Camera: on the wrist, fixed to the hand. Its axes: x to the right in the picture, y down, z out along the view.
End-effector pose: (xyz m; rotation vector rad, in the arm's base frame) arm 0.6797 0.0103 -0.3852 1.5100 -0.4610 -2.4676
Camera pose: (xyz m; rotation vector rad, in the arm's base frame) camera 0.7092 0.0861 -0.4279 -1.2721 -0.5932 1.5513
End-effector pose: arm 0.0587 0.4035 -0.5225 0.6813 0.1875 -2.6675
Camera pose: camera 0.0423 0.4906 -0.5464 -0.4411 -0.5287 1.9039
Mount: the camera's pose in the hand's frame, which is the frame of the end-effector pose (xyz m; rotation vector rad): -0.0037 -0.0857 -0.0328 0.0145 0.1316 -1.5403
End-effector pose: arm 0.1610 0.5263 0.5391 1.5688 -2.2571 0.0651
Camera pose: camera 0.2495 0.5061 0.5526 2.6858 -0.4901 -0.2246
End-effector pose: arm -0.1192 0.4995 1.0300 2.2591 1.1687 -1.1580
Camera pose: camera -0.1720 0.5692 1.0581 -0.8678 -2.4067 1.0330
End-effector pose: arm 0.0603 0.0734 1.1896 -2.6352 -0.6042 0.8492
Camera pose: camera 0.0521 0.1405 1.2517 -1.3776 -2.0334 0.1360
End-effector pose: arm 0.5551 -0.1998 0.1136 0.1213 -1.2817 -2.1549
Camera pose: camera 0.5308 -0.1940 0.0252 -1.1085 0.7959 2.0907
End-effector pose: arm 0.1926 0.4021 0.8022 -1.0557 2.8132 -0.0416
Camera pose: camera 0.2468 0.3392 0.8414 2.8007 -1.3349 0.2625
